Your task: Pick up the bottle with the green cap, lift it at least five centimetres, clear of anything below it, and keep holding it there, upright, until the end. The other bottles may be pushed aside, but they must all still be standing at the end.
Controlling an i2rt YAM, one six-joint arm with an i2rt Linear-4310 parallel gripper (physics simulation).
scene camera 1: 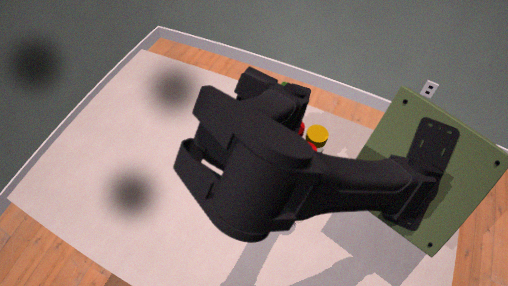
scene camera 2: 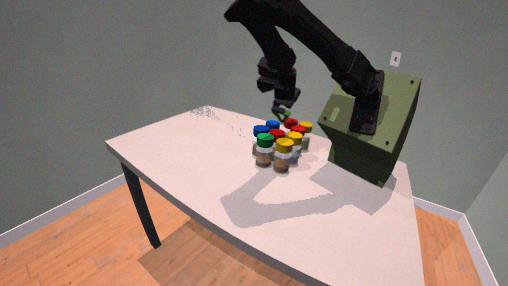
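Where they show: gripper, fingertip midpoint: (scene camera 2: 286,113); arm's base at its link origin: (scene camera 1: 420,175) (scene camera 2: 368,100).
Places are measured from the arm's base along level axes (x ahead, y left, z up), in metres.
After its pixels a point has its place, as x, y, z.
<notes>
The bottle with the green cap (scene camera 2: 265,141) {0.244, 0.131, -0.174} stands upright at the near left of a tight cluster of bottles in scene camera 2; the arm hides it in scene camera 1. A yellow-capped bottle (scene camera 2: 284,146) {0.183, 0.117, -0.173} stands close on its right, a blue-capped one (scene camera 2: 261,131) {0.299, 0.085, -0.172} just behind it, and a red-capped one (scene camera 2: 277,135) {0.241, 0.072, -0.170} behind it to the right. My gripper (scene camera 2: 284,114) {0.304, -0.070, -0.142} is open and empty, above the back of the cluster, beyond and to the right of the green cap. A bit of green finger shows in scene camera 1, where the fingertips are hidden.
Behind and right stand more upright bottles: blue (scene camera 2: 272,124) {0.310, 0.008, -0.169}, red (scene camera 2: 291,122) {0.275, -0.069, -0.169} (scene camera 2: 298,131) {0.213, -0.019, -0.172} and yellow (scene camera 2: 294,138) {0.191, 0.046, -0.171} (scene camera 2: 305,127) {0.216, -0.078, -0.173}. The green base block (scene camera 1: 465,200) {-0.091, 0.006, 0.008} (scene camera 2: 360,150) {-0.016, -0.011, -0.154} carries the arm at the right of the table (scene camera 1: 100,125) {0.798, 0.161, -0.273} (scene camera 2: 190,155) {0.476, 0.262, -0.274}. Dark blurs spot scene camera 1.
</notes>
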